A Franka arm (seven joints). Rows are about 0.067 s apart.
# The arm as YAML. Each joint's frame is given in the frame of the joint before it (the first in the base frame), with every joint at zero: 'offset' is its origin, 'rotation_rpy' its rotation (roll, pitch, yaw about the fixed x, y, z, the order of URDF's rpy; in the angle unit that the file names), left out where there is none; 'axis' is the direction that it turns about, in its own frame. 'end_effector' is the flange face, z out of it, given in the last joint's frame.
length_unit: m
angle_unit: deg
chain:
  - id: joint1
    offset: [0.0, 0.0, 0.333]
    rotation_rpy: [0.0, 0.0, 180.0]
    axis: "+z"
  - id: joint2
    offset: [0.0, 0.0, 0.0]
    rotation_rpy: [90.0, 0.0, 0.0]
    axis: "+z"
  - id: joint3
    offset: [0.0, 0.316, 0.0]
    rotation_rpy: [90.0, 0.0, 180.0]
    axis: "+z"
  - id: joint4
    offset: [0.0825, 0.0, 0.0]
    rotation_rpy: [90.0, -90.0, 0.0]
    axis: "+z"
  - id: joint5
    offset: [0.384, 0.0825, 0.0]
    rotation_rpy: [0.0, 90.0, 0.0]
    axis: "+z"
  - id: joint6
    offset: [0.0, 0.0, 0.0]
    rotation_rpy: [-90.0, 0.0, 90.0]
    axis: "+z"
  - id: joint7
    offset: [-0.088, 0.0, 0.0]
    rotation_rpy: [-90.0, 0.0, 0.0]
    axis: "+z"
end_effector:
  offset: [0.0, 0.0, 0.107]
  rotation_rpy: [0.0, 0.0, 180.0]
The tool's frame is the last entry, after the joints.
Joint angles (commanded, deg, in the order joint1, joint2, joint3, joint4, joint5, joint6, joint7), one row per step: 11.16 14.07 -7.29 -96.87 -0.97 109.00 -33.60; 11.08 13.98 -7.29 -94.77 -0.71 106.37 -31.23; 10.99 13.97 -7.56 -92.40 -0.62 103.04 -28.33; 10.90 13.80 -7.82 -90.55 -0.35 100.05 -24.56; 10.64 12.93 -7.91 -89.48 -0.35 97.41 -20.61; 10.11 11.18 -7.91 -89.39 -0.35 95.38 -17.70; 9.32 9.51 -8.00 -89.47 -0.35 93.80 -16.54; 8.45 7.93 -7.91 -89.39 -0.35 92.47 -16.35; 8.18 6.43 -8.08 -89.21 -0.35 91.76 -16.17; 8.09 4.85 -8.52 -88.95 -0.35 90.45 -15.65; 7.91 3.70 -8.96 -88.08 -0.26 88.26 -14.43; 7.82 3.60 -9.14 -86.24 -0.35 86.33 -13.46
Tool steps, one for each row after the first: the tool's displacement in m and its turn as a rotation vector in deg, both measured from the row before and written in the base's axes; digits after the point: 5 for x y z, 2 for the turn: 0.00071 -0.00018 0.01445 0.13 0.34 -2.59; -0.00016 -0.00322 0.01497 -0.18 0.81 -3.34; -0.00182 -0.00305 0.01297 -0.08 0.80 -4.23; -0.00524 -0.00422 0.01460 -0.25 0.54 -4.35; -0.00906 -0.00697 0.01666 -0.02 0.10 -3.50; -0.00863 -0.01043 0.01478 0.11 -0.03 -2.08; -0.00814 -0.00921 0.01520 0.22 -0.32 -1.00; -0.00706 -0.00532 0.01587 0.18 -0.96 -0.63; -0.00899 -0.00615 0.01627 0.15 -0.53 -1.07; -0.00881 -0.00654 0.01546 0.16 0.16 -1.87; -0.00319 -0.00270 0.01324 -0.14 -0.02 -1.25
